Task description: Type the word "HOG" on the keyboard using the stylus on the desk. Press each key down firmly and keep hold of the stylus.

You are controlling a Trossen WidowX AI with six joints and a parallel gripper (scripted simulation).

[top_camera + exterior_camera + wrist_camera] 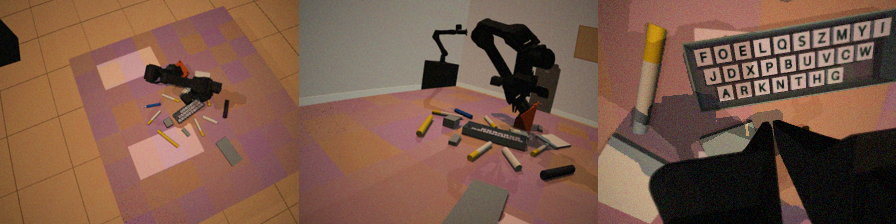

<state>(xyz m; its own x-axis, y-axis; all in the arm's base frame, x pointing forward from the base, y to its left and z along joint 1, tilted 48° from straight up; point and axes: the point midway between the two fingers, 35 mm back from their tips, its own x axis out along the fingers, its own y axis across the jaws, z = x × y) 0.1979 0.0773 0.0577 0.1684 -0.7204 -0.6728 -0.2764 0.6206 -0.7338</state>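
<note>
The blue stylus lies 70 mm behind my gripper tip, 260 mm to the right of it and 90 mm below it. Also, from my gripper tip: black cylinder (110 mm ahead, 200 mm to the left, 80 mm below); white cylinder (140 mm ahead, 70 mm to the left, 90 mm below); white pad (140 mm behind, 150 mm to the left, 90 mm below).
</note>
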